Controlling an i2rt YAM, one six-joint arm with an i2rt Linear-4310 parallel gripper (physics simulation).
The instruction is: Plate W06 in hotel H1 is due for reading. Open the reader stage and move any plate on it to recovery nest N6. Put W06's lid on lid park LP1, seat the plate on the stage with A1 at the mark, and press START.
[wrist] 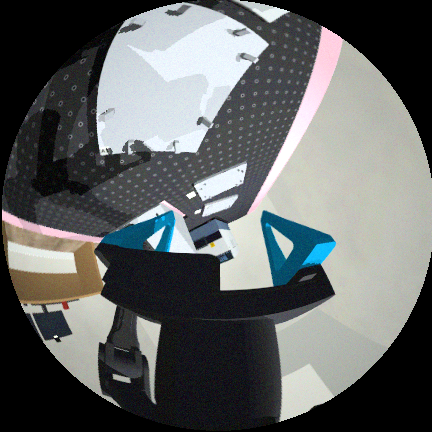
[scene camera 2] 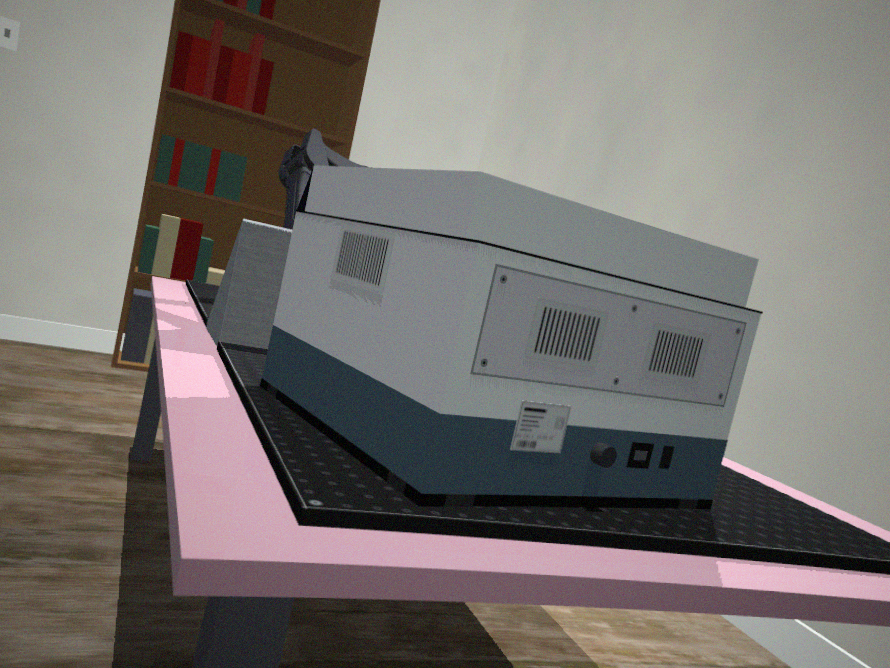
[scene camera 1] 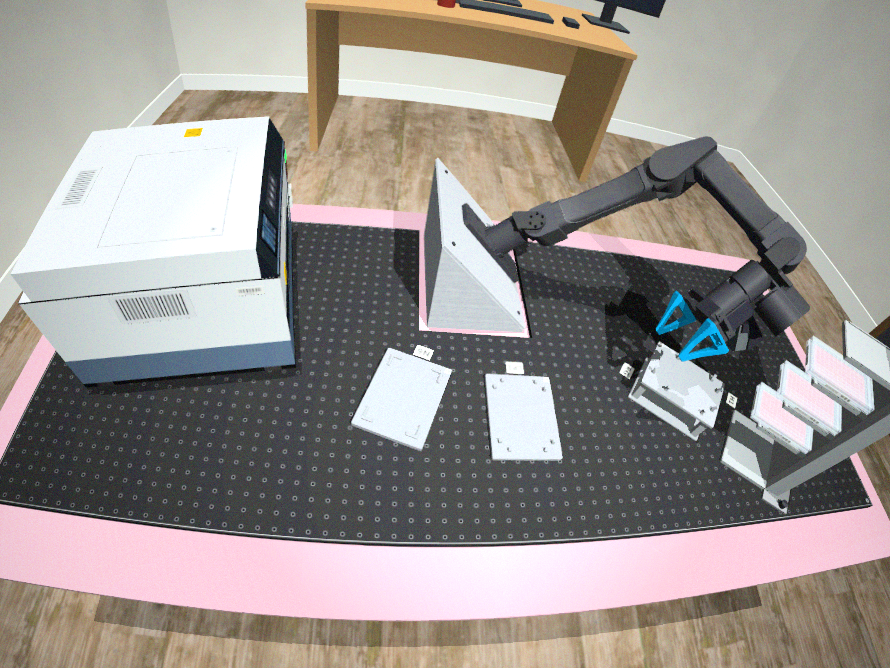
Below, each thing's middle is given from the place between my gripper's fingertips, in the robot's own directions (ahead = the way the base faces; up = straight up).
Now: the plate reader (scene camera 2: 419, 338) 860 mm to the right of my hand, 160 mm behind it and 40 mm below it.
